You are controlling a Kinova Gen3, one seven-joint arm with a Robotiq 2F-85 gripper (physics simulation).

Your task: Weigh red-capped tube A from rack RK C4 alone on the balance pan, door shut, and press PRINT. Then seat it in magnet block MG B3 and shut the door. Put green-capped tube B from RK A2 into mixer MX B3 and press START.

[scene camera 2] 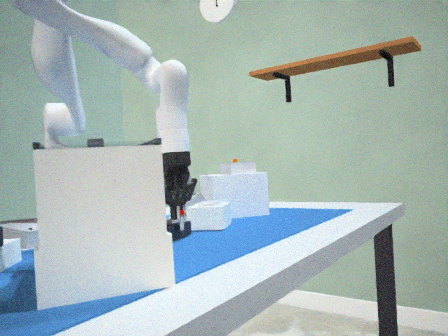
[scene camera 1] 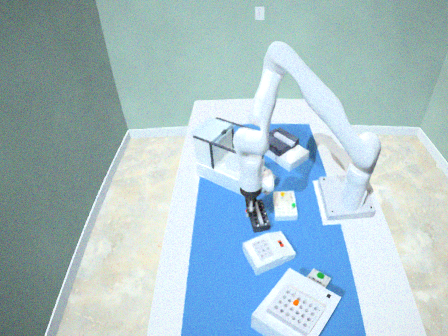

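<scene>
My gripper (scene camera 1: 249,207) (scene camera 2: 178,214) points down and is shut on the red-capped tube (scene camera 1: 247,211) (scene camera 2: 182,213), its clear body upright below the cap. It holds the tube at the black block (scene camera 1: 263,227) (scene camera 2: 186,231) with holes; how deep the tube sits, and in which hole, I cannot tell. The green-capped tube (scene camera 1: 294,205) stands in the small white rack (scene camera 1: 285,217), right of my gripper in scene camera 1. The balance (scene camera 1: 212,172) (scene camera 2: 100,225) has a glass chamber; my arm partly covers it, and its door and pan are unclear.
A yellow-capped tube (scene camera 1: 283,194) is in the white rack. A white device (scene camera 1: 270,255) with a red display stands nearer, then a larger white box (scene camera 1: 270,312) with an orange-capped tube (scene camera 1: 296,302) and a small box with a green button (scene camera 1: 320,275). A dark-topped device (scene camera 1: 295,159) stands behind.
</scene>
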